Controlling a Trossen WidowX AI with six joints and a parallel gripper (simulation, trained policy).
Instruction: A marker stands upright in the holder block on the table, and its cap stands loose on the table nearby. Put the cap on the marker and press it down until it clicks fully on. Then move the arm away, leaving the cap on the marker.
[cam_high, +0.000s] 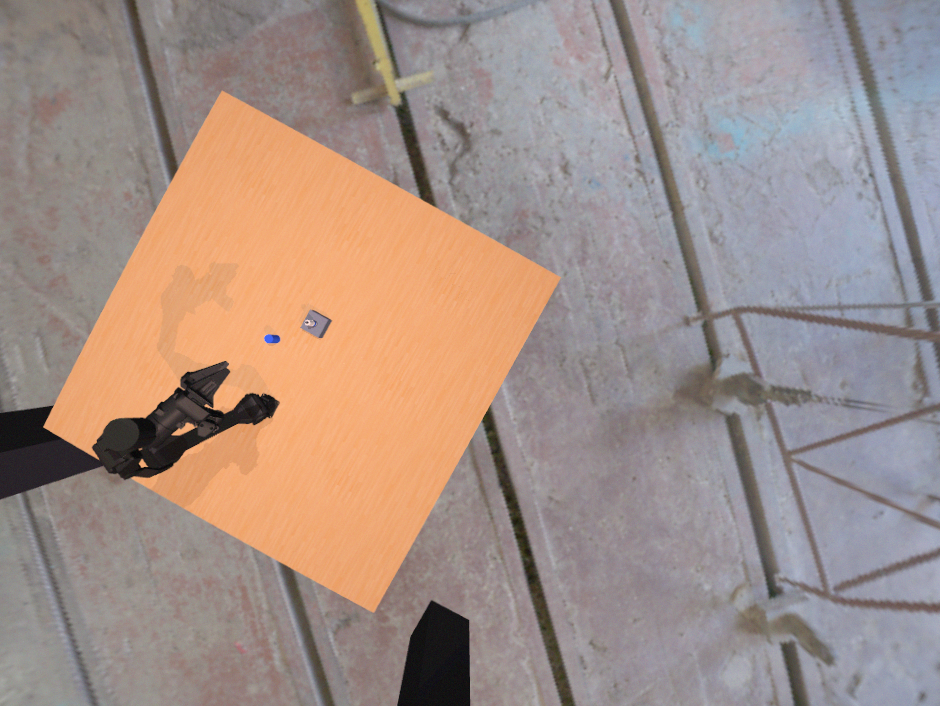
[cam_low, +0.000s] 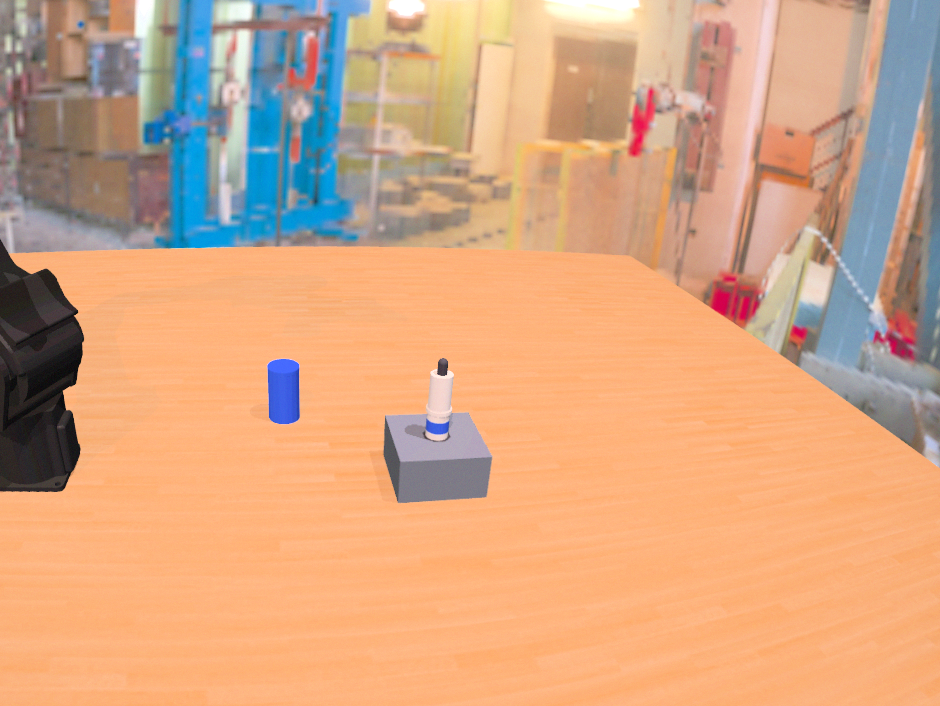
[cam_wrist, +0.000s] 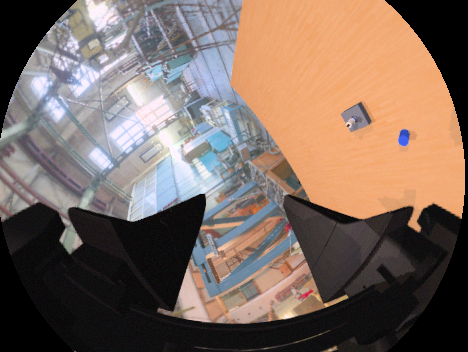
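Now: gripper tip 15 cm to the right of the blue cap and 43 cm above it. The rest, counted from my gripper tip: grey holder block: 11 cm ahead, 4 cm to the left, 44 cm below.
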